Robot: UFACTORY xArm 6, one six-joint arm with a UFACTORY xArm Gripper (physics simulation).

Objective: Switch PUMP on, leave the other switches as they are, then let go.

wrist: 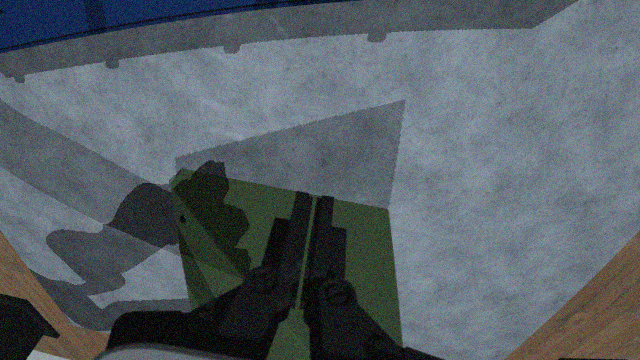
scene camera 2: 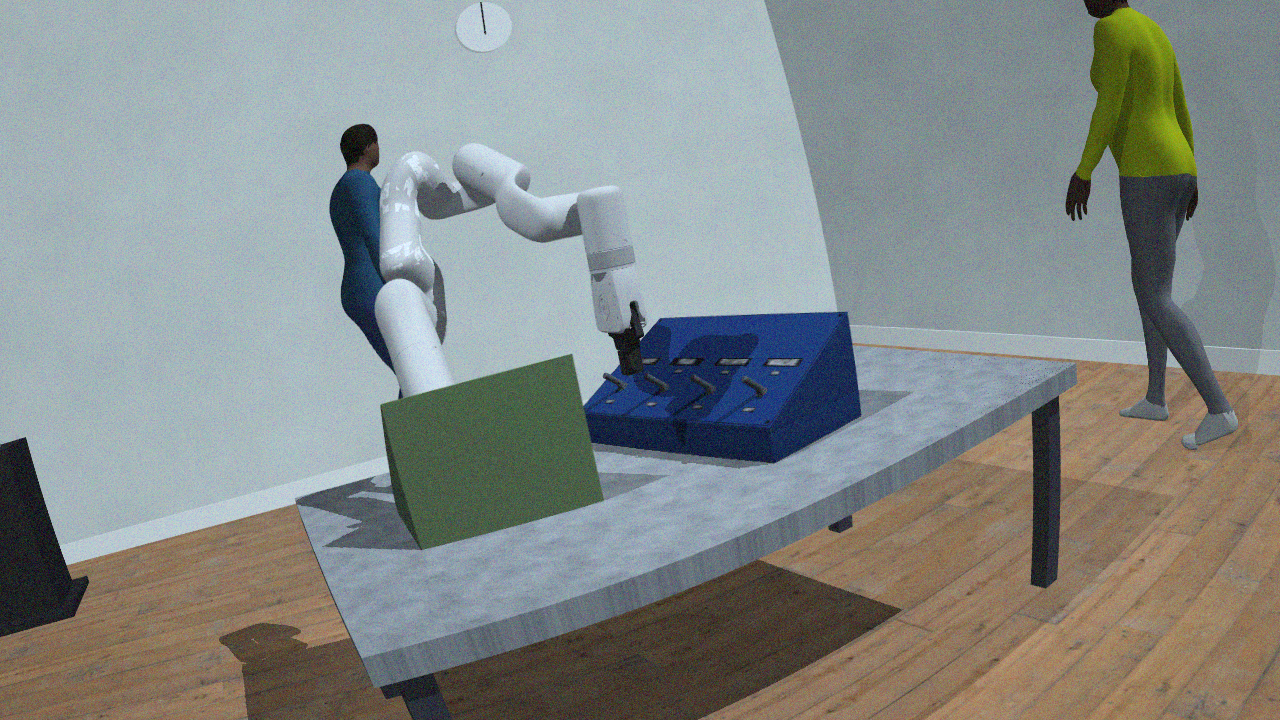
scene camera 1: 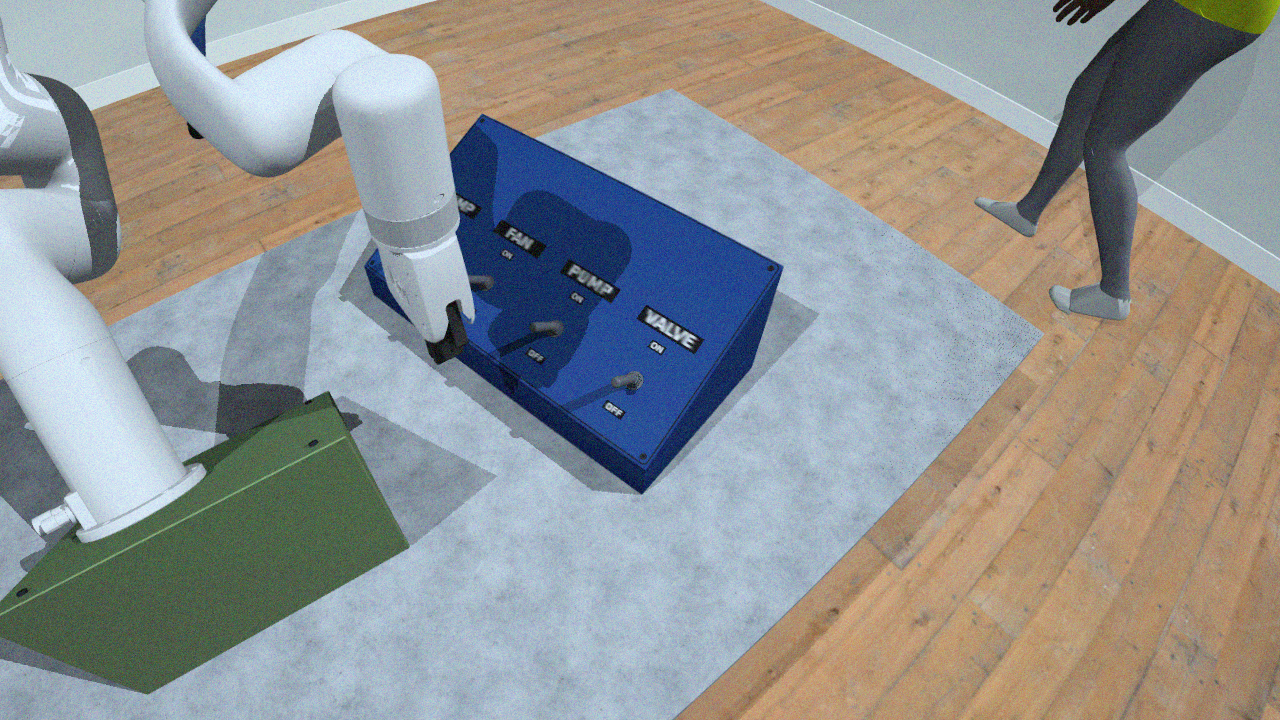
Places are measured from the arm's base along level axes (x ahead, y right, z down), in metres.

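Pixels of known places: gripper, fingertip midpoint: [wrist: 311, 217] [scene camera 2: 633, 373] [scene camera 1: 446, 354]; arm's base, link origin: [scene camera 2: 445, 436] [scene camera 1: 146, 505].
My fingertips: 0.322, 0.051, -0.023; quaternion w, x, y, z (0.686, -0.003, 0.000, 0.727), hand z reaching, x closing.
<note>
Ahead of a thing's pixels: the offset from my fingertips to its top centre, as dx, dy, dz. "spot": to the spot under its first point. Level surfaces: height alone.
The blue panel [scene camera 1: 707, 259] [scene camera 2: 819, 385] [wrist: 45, 20] carries a row of levers. The PUMP lever @[+0.124, -0.001, +0.030] [scene camera 1: 546, 328] [scene camera 2: 702, 385] sticks out from below the PUMP label @[+0.205, -0.015, +0.029] [scene camera 1: 589, 280] and tilts down toward OFF. The FAN lever @[+0.104, -0.120, +0.030] [scene camera 1: 481, 282] [scene camera 2: 656, 383], the VALVE lever @[+0.144, +0.117, +0.030] [scene camera 1: 628, 381] [scene camera 2: 754, 386] and the LAMP lever @[spot: +0.084, -0.235, +0.053] [scene camera 2: 614, 382] tilt the same way; the arm hides the LAMP lever in scene camera 1. My gripper [scene camera 1: 444, 351] [scene camera 2: 631, 368] [wrist: 311, 217] is shut and empty. It points down near the panel's low front edge, to the left of the PUMP lever and apart from it.
A green wedge-shaped box [scene camera 1: 268, 537] [scene camera 2: 492, 456] [wrist: 370, 260] stands under the arm's base on the grey table @[dz +0.162] [scene camera 1: 554, 608] [scene camera 2: 716, 501] [wrist: 500, 150]. A person in yellow [scene camera 2: 1141, 98] stands beyond the table at the right; a person in blue [scene camera 2: 356, 223] stands behind the arm.
</note>
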